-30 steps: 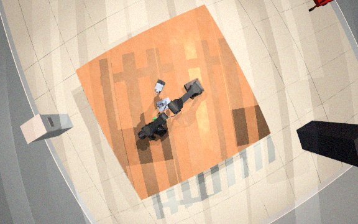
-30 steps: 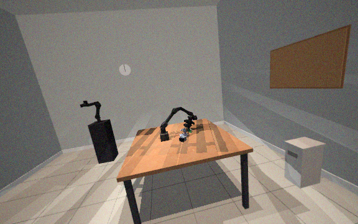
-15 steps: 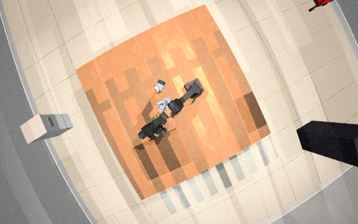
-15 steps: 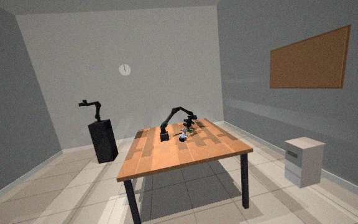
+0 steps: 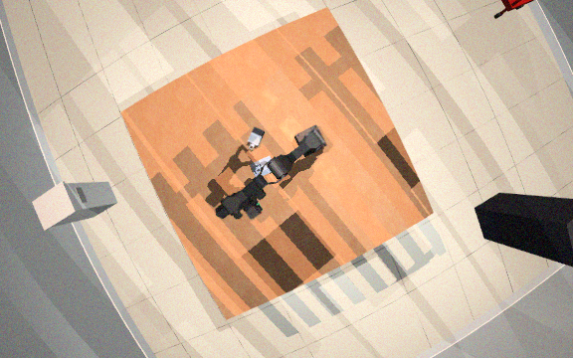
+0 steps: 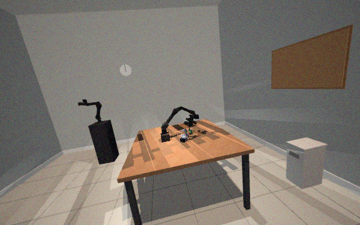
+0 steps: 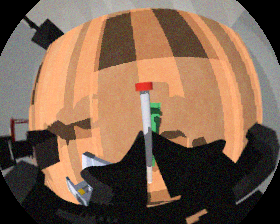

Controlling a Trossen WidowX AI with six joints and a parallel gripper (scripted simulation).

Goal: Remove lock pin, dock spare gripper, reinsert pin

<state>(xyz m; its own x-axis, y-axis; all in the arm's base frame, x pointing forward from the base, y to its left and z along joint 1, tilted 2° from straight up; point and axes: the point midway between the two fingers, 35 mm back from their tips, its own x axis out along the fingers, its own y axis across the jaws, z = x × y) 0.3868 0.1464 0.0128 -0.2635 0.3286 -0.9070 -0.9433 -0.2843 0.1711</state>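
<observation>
My gripper tip is 4 cm above the green part, 2 cm to the left of it and 1 cm short of it. Round my gripper tip: grey mount: 15 cm to the right, 10 cm behind, 2 cm below; then spare gripper: 29 cm to the right, 13 cm behind, 4 cm below.
</observation>
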